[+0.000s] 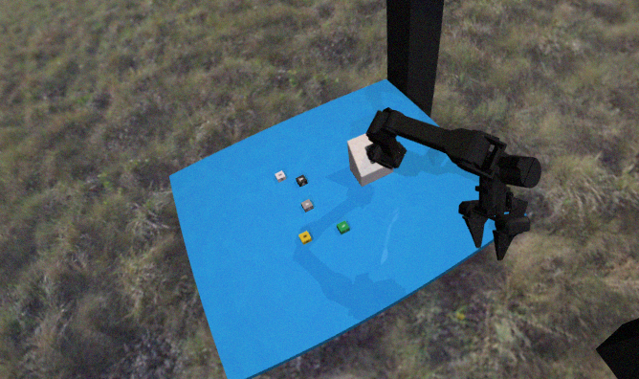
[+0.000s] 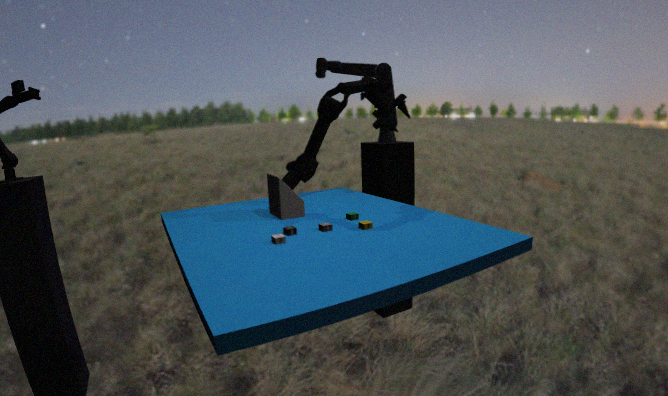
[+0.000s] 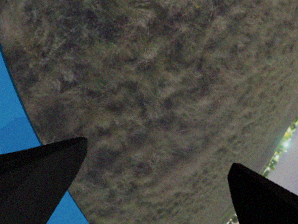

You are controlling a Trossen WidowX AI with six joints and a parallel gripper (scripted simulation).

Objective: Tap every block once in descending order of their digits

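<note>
The yellow block is 400 mm to the right of my gripper tip, 320 mm ahead of it and 300 mm below it. From my gripper tip the other things lie so: black block: 630 mm to the right, 300 mm below, 240 mm ahead; then green block: 380 mm to the right, 300 mm below, 190 mm ahead; then grey block: 520 mm to the right, 300 mm below, 260 mm ahead.
</note>
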